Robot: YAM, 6 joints.
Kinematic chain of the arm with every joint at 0, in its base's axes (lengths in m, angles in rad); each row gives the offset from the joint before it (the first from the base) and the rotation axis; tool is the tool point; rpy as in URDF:
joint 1: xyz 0 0 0.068 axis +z
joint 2: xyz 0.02 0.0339 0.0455 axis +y
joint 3: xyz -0.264 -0.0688 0 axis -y
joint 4: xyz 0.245 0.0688 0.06 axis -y
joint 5: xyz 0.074 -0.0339 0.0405 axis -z
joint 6: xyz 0.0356 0 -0.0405 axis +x
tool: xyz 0 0 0 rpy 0 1.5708 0
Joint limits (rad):
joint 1: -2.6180..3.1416
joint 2: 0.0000..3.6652
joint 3: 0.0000..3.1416
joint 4: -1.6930..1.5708
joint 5: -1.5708..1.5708
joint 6: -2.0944..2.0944
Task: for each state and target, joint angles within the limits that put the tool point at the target. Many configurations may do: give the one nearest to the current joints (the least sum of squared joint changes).
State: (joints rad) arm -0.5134 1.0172 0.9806 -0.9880 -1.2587 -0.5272
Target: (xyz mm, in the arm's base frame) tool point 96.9 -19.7 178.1
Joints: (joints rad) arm -0.5441 0.9004 0.4358 -1.2078 -1.2099 -0.5272
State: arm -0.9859 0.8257 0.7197 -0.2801 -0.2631 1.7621
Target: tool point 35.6 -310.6 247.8
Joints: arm -1.4783 1.4182 0.9256 -0.1310 -0.1909 1.7621
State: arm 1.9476 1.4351 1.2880 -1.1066 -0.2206 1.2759
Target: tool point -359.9 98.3 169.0
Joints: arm 2.8476 1.9659 1.3998 -0.8900 -0.2906 1.2759
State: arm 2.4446 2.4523 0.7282 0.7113 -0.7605 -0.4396
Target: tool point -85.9 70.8 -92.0
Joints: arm 2.2458 2.7156 0.3561 0.5908 -0.6956 -0.4396
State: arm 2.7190 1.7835 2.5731 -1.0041 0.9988 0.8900
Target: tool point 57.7 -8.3 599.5
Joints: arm 2.4816 1.0608 2.5367 -1.4125 0.9435 0.8900
